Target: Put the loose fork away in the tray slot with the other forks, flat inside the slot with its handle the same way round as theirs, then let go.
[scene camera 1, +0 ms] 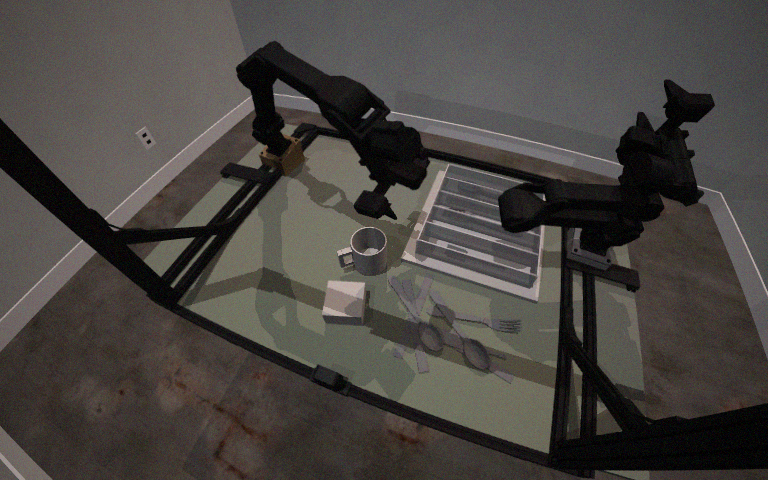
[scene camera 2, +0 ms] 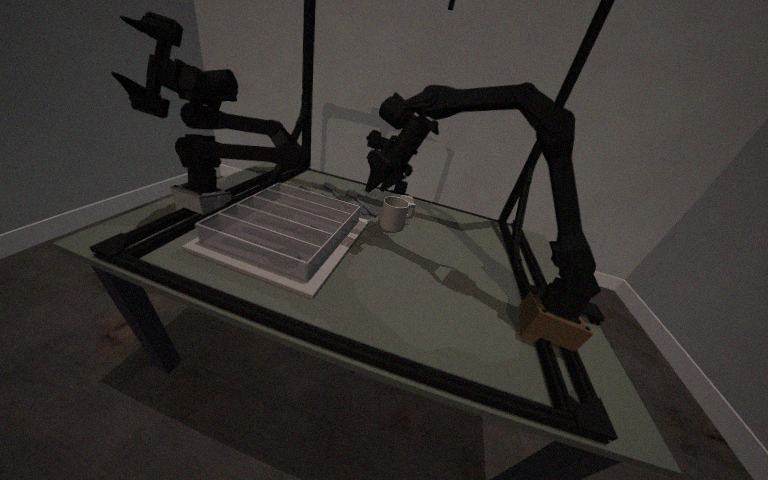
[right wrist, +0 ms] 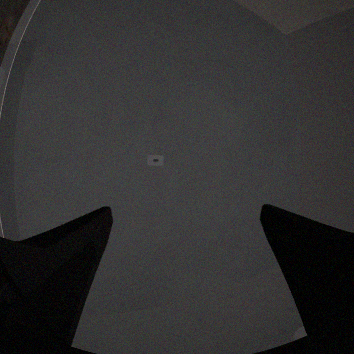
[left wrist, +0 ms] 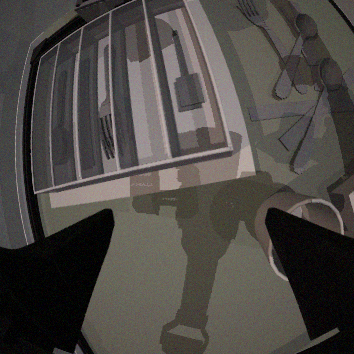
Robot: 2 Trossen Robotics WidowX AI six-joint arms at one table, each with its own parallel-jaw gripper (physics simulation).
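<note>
The loose fork (scene camera 1: 475, 319) (left wrist: 272, 39) lies on the table, its handle end among spoons (scene camera 1: 475, 354) (left wrist: 331, 75) and flat pieces; in scene camera 1 its tines point right. The slotted tray (scene camera 1: 470, 273) (scene camera 2: 294, 268) (left wrist: 230, 149) holds a fork (left wrist: 104, 112) in a middle slot, tines toward the bottom of the left wrist view, partly hidden by a divider. My left gripper (scene camera 1: 404, 200) (scene camera 2: 385, 189) (left wrist: 192, 217) is open and empty, above the table beside the tray and mug. My right gripper (scene camera 1: 654, 97) (scene camera 2: 116, 45) (right wrist: 187, 214) is open, raised high and facing the wall.
A mug (scene camera 1: 369, 254) (scene camera 2: 394, 215) stands between the tray and a white box (scene camera 1: 344, 300). A spatula-like tool (left wrist: 189, 92) lies in the tray slot nearest the loose cutlery. Black frame bars run around the table. The right forearm hangs over part of the tray in scene camera 1.
</note>
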